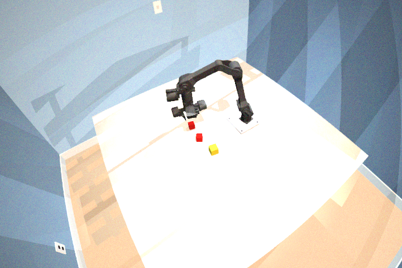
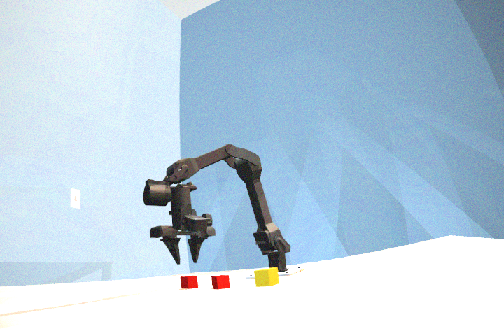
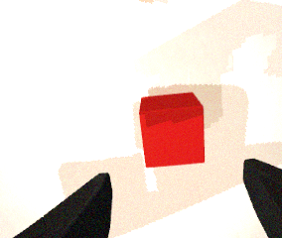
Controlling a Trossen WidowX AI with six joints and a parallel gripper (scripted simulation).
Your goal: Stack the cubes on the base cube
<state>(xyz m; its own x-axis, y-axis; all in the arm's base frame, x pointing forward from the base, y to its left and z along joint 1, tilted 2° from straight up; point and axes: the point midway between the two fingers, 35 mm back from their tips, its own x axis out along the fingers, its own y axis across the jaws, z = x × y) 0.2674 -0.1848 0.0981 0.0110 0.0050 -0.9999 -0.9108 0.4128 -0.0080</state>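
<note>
My gripper tip is 30 mm short of the yellow base cube, 220 mm to the right of it and 50 mm above it.
</note>
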